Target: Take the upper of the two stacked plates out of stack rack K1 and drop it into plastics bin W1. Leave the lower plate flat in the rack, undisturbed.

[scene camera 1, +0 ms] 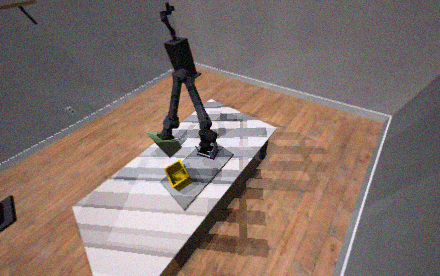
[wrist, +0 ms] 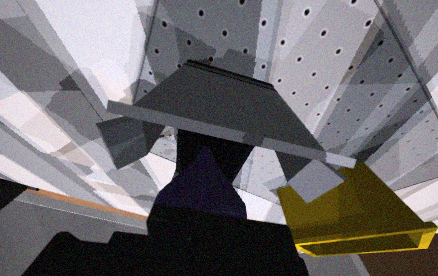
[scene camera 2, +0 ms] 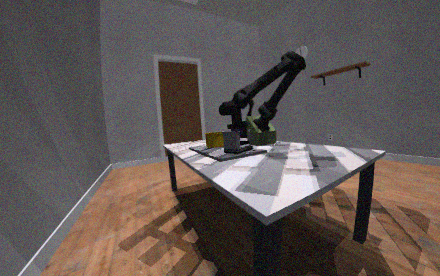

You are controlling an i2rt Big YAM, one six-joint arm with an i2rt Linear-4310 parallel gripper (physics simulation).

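Places are measured from the arm's base along level axes (x left, y ahead, z down), in metres.
Where they show: gripper, fingertip midpoint: [scene camera 1: 208,147] [wrist: 205,150]; arm's base at its link origin: [scene camera 1: 165,137] [scene camera 2: 261,125].
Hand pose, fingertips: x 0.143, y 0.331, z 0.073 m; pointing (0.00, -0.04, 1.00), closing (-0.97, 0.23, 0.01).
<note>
Things, the pixels of their top centre, and the offset from my fingertips. Level surfaces: height alone.
- grey stack rack at its top centre: [wrist: 205,217] [scene camera 2: 237,130] [scene camera 1: 204,144] dx -0.011, dy -0.005, dz -0.061 m
- black plate at its top centre: [wrist: 214,148] [scene camera 1: 207,149] dx -0.009, dy +0.002, dz +0.006 m
- open yellow bin at its top centre: [wrist: 356,246] [scene camera 2: 216,132] [scene camera 1: 176,172] dx -0.296, dy -0.027, dz -0.041 m
- grey mat at its surface level: dz +0.058 m
- white table at its surface level: dz +0.072 m
My gripper [scene camera 1: 207,145] [wrist: 205,150] is shut and empty; its tip points down over the rack. The grey stack rack [scene camera 2: 231,141] [wrist: 220,100] stands on the perforated mat, its walls and rim large in the wrist view. A black plate [wrist: 225,150] shows inside the rack, in dark shade beyond the gripper tip. Low dark layers [scene camera 2: 242,149] lie beside the grey wall in scene camera 2; I cannot tell the two plates apart. An open yellow bin [scene camera 1: 184,184] [scene camera 2: 214,139] [wrist: 340,210] stands upright beside the rack. No label is readable, so I cannot confirm it as W1.
A green slanted box [scene camera 1: 169,146] [scene camera 2: 262,137] stands by the arm's other lower end. The grey mat [scene camera 1: 185,200] [wrist: 345,60] lies under the rack and yellow bin. Striped shadows cross the white table [scene camera 1: 115,215] [scene camera 2: 310,185]. A wall shelf [scene camera 2: 342,69] is in the background.
</note>
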